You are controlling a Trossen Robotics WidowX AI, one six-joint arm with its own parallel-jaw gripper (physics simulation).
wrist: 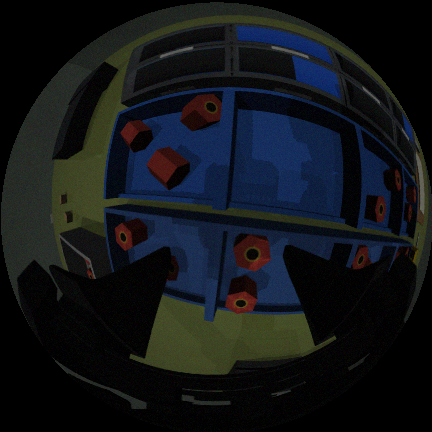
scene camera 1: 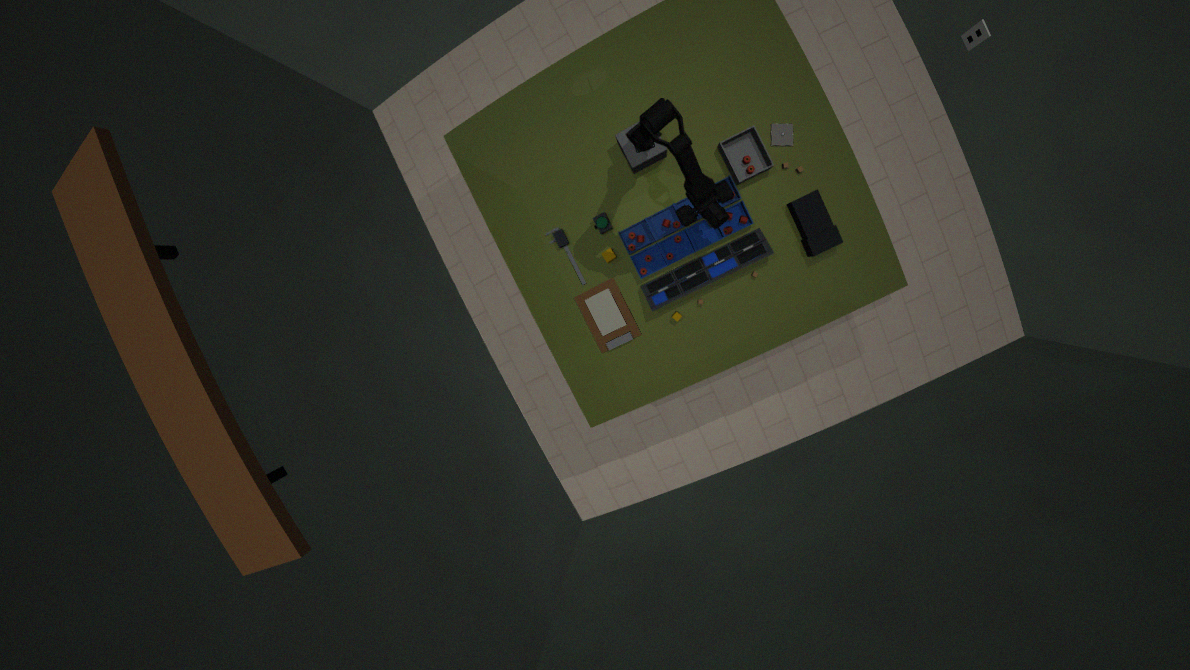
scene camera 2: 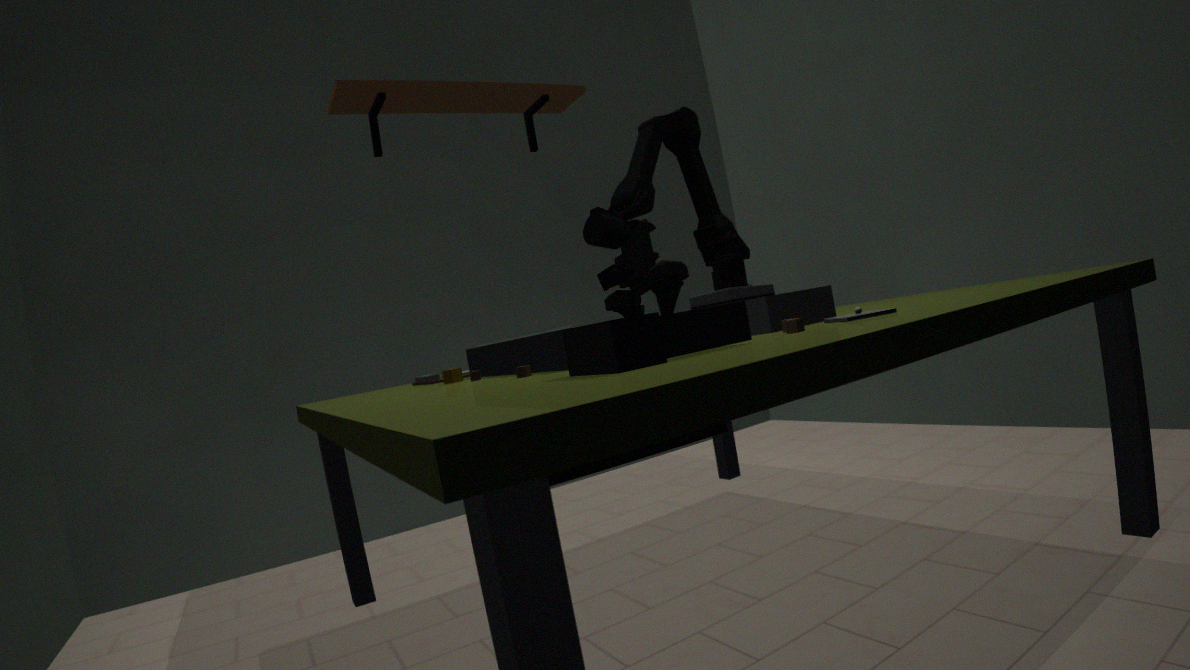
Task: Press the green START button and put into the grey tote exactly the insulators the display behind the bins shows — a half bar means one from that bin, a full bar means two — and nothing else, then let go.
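Frame: origin at the arm's base, x ahead, y left, z up, level; centimetres.
Seen in the pictures: gripper, fingertip midpoint: (wrist: 229, 253); arm's base at its link origin: (scene camera 1: 643, 140) (scene camera 2: 732, 290).
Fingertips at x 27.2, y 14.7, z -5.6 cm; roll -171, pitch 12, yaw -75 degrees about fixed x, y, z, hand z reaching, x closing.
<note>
Offsets run from my fingertips to a thing's top centre. "*": to the spot under its first point.
My gripper (scene camera 1: 704, 203) (scene camera 2: 647, 314) (wrist: 229, 253) is open and empty, pointing down low over the near row of blue bins. Between its spread fingers in the wrist view, one red insulator {dx +0.5, dy -1.4, dz +0.2 cm} (wrist: 252, 252) lies ahead of another red insulator {dx -3.8, dy -2.1, dz +0.2 cm} (wrist: 241, 295) in the same bin. The left finger partly hides an insulator {dx -4.1, dy +5.3, dz +0.1 cm} (wrist: 172, 267) in the neighbouring bin. The far-row bin {dx +7.9, dy -3.2, dz +0.6 cm} (wrist: 300, 165) behind is empty. The display (scene camera 1: 707, 268) (wrist: 231, 60) shows a full blue bar {* dx +19.4, dy -0.5, dz +2.3 cm} (wrist: 282, 42), a half bar {dx +17.0, dy -1.6, dz +1.9 cm} (wrist: 317, 75) and more blue at the right. The grey tote {dx -13.4, dy +17.3, dz +2.6 cm} (scene camera 1: 729, 163) holds two insulators. The green button {dx -6.2, dy -36.5, dz +1.3 cm} (scene camera 1: 602, 223) stands left.
A black box {dx +15.1, dy +33.8, dz +2.8 cm} (scene camera 1: 814, 223) (wrist: 85, 110) stands right of the display in scene camera 1. A clipboard {dx +26.4, dy -44.8, dz -1.0 cm} (scene camera 1: 605, 312), a yellow block {dx +5.6, dy -37.6, dz +1.1 cm} (scene camera 1: 608, 255) and a hammer-like tool {* dx -5.8, dy -52.9, dz -0.8 cm} (scene camera 1: 560, 238) lie at the left. A grey plate {dx -17.4, dy +32.4, dz -1.2 cm} (scene camera 1: 781, 134) and small brown cubes lie beside the tote.
</note>
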